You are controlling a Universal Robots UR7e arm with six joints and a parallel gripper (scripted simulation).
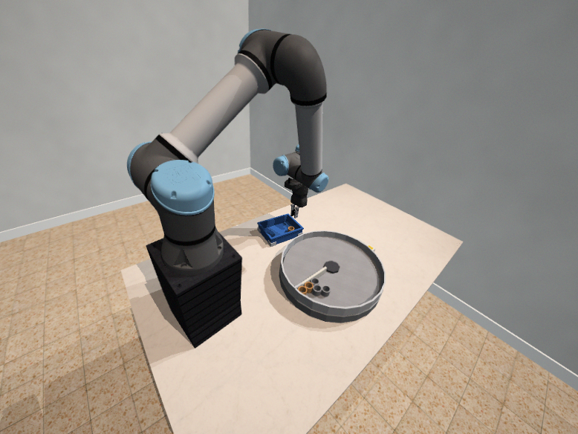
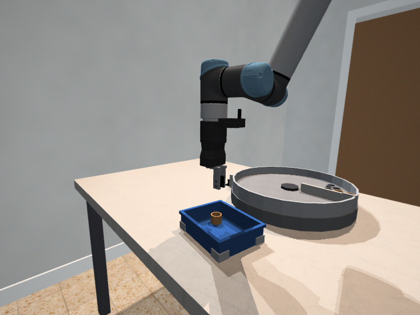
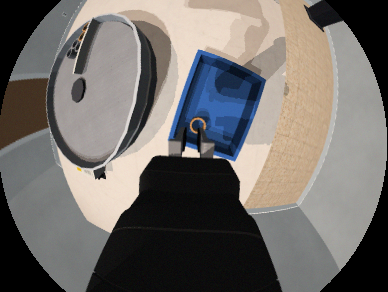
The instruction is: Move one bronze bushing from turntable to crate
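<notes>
Right now my hand is 40 mm past the blue crate, 50 mm to the right of it and 100 mm above it. The rest, counted from my hand: round grey turntable: 90 mm behind, 300 mm to the right, 70 mm below.
</notes>
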